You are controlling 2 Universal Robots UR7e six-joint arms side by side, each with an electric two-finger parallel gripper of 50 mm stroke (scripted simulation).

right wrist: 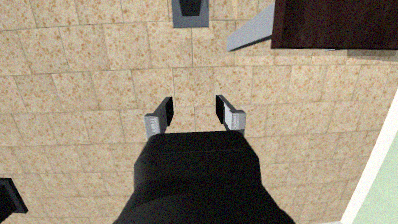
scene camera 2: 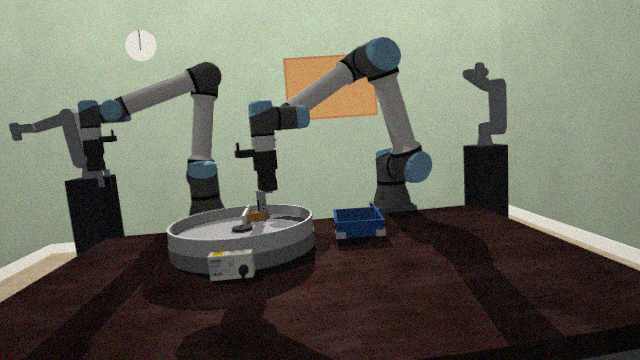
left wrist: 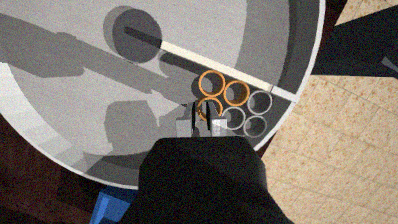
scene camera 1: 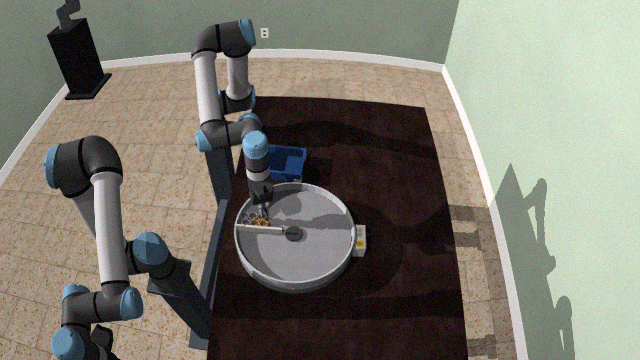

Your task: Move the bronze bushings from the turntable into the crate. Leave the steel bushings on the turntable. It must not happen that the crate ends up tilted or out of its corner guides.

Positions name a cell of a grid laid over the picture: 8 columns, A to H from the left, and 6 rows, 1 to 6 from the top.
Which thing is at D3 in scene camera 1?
A blue crate.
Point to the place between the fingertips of my right gripper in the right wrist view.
D3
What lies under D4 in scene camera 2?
My left gripper.
